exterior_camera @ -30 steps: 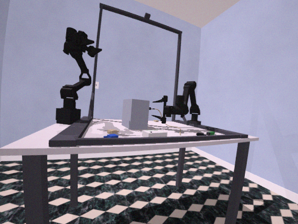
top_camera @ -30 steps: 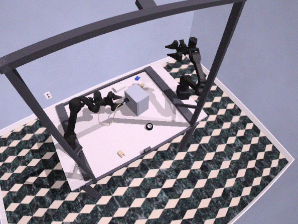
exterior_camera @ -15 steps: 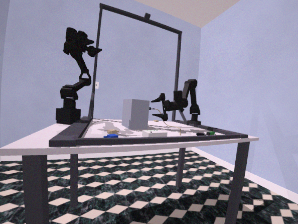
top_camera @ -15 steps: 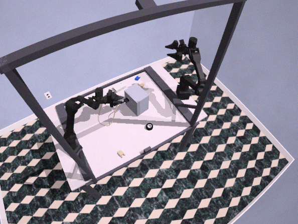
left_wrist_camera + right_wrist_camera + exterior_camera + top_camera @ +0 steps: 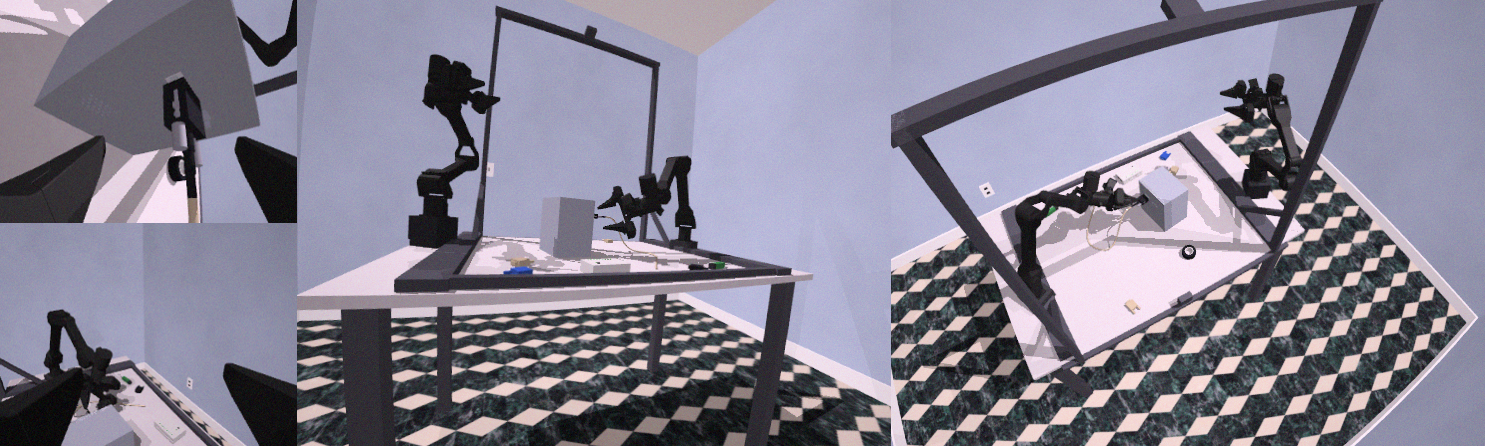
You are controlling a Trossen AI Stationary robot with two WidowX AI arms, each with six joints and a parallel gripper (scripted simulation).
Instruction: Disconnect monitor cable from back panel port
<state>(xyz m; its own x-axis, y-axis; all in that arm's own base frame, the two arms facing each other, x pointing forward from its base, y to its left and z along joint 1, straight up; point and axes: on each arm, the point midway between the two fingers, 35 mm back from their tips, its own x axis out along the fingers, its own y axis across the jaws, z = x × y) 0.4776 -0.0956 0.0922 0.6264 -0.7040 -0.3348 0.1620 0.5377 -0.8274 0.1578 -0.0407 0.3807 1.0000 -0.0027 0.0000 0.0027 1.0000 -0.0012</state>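
The grey box is 150 mm to the right of my left hand, 50 mm below it and 30 mm behind it.
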